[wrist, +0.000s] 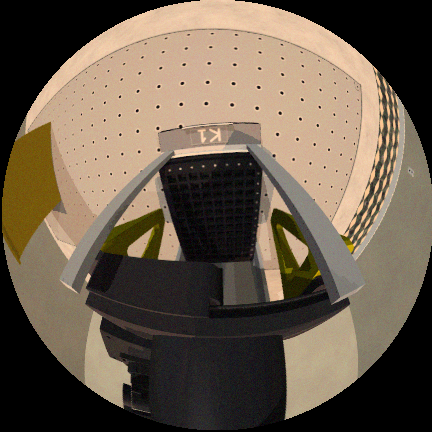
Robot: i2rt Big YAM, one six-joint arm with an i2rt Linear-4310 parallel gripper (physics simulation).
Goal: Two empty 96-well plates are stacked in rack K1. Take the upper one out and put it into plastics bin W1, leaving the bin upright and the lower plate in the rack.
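Seen in the pictures: gripper, fingertip midpoint: (217,214); arm's base, origin of the base link: (145,363).
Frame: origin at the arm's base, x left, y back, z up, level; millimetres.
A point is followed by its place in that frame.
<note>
The upper black 96-well plate (215,207) @(x -95, y -354, z -176 mm) lies in rack K1 (172,140) @(x -44, y -400, z -206 mm), whose grey label panel is at the plate's far end. Two long grey rack posts rise toward the camera on either side. My gripper (217,214) @(x -97, y -354, z -167 mm) is open, with one yellow-green finger to the left and one to the right of the plate, and nothing held. Whether the fingertips touch the plate or how deep they stand cannot be told. The lower plate is hidden under the upper one. No W1 label shows, so I cannot tell where bin W1 is.
A mustard-coloured box-like thing (30,185) @(x 220, y -353, z -154 mm) stands at the far left edge, its label not visible. A perforated beige board (220,55) @(x -66, y -504, z -223 mm) lies under the rack. A strip with a dark and cream diamond pattern (387,145) runs along the right side.
</note>
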